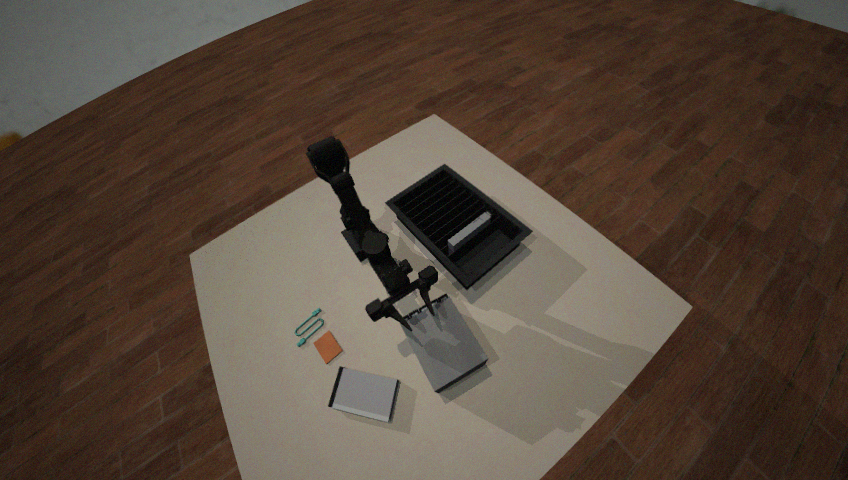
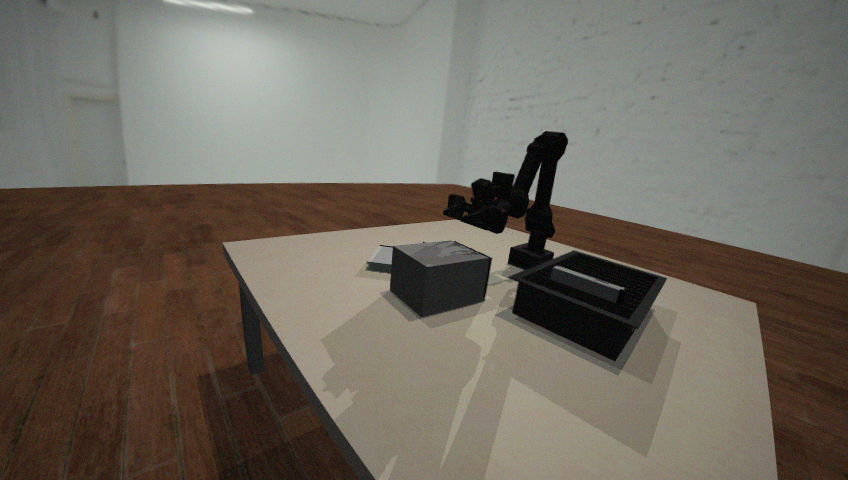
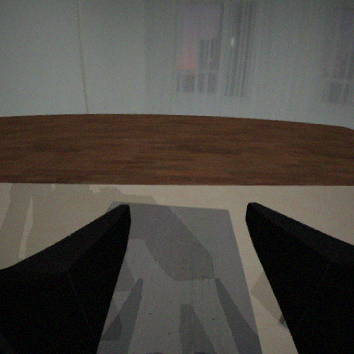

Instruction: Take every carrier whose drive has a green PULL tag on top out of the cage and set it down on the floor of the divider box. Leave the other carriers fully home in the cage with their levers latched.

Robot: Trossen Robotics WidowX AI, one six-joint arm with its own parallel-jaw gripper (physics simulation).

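Where they show: gripper, between the fingertips: [image 1: 422, 322] [image 2: 451, 215] [image 3: 188, 211]; arm's base, origin of its link: [image 2: 535, 249].
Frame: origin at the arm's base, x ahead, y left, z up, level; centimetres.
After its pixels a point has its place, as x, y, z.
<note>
The cage [image 1: 455, 356] @[52.0, 1.4, 5.8] [image 2: 455, 291] @[48.2, 8.4, -1.4] [image 3: 185, 240] @[49.8, -1.5, 5.8] is a grey box with a plain top. Small dark parts show along its edge nearest the arm; its carriers, levers and any green PULL tags cannot be made out. The black divider box [image 1: 467, 281] @[37.5, 16.5, 3.2] [image 2: 565, 324] @[35.7, 29.7, -3.0] stands beside it, with narrow slots and a wider open bay. A long carrier-like block [image 1: 470, 231] @[25.7, 27.0, 4.9] [image 2: 586, 283] @[26.0, 28.4, 3.9] with a pale top sits in the box between slots and bay; no green tag is visible on it. My gripper [image 1: 421, 320] @[43.0, -0.8, 14.0] [image 2: 455, 215] @[43.0, -0.8, 14.0] [image 3: 188, 211] @[43.0, -0.8, 14.0] is open and empty, above the cage's near end.
A flat grey case [image 1: 364, 393] @[44.9, -23.4, -3.3] [image 2: 379, 256] @[48.6, -23.6, -3.4] with dark edges lies beside the cage. An orange card [image 1: 327, 347] @[26.9, -27.7, -5.6] and a teal cable [image 1: 301, 342] @[21.0, -34.2, -5.2] lie on the pale table [image 1: 255, 285] @[-8.9, -42.7, -6.0] [image 2: 333, 285] @[67.0, -15.8, -6.0]. The arm's shadow falls across the cage top and table.
</note>
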